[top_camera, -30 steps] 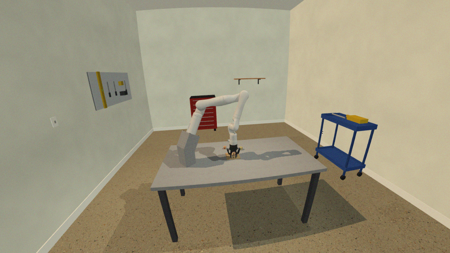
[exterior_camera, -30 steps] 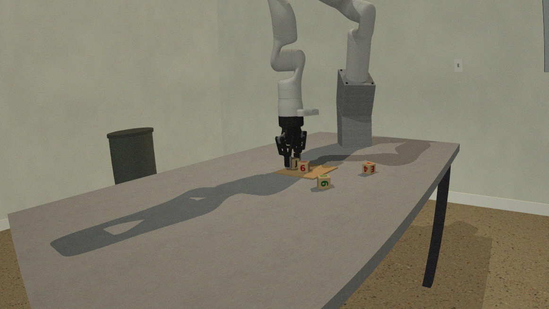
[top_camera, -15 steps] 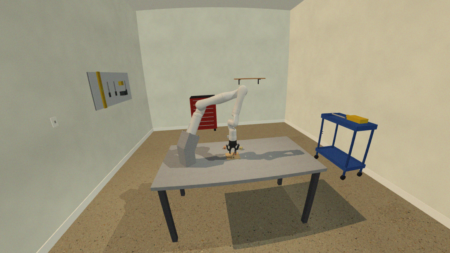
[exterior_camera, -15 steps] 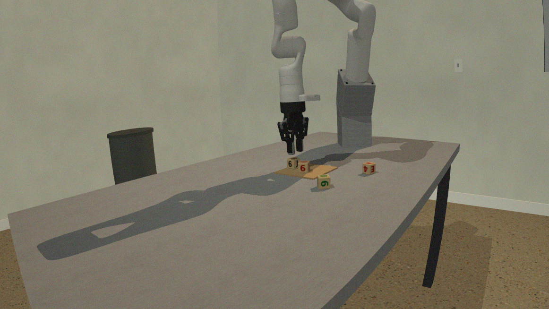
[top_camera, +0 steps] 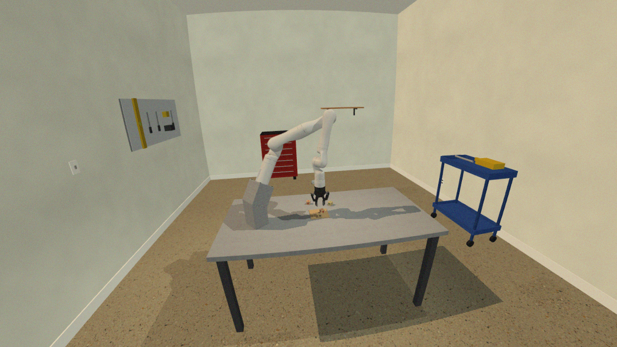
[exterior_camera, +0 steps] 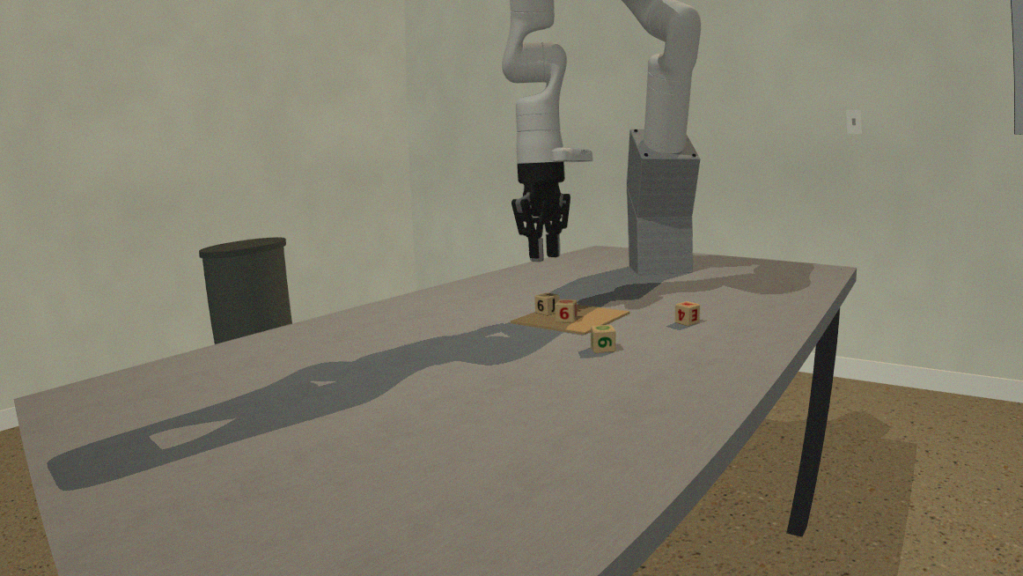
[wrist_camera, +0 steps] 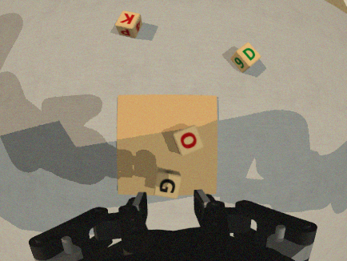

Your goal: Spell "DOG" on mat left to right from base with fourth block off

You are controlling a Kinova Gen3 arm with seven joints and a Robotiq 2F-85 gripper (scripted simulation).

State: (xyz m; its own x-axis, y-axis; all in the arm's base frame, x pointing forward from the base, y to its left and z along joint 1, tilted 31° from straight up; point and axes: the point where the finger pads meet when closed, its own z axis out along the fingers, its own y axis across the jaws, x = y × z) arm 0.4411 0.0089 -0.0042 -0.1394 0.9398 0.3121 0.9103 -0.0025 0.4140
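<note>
My hand is 100 mm short of the D block, 190 mm to the right of it and 100 mm above it. Also, from my hand: O block 20 mm ahead, 60 mm to the left, 90 mm below; then tan mat 10 mm behind, 50 mm to the left, 110 mm below; then G block 90 mm below.
</note>
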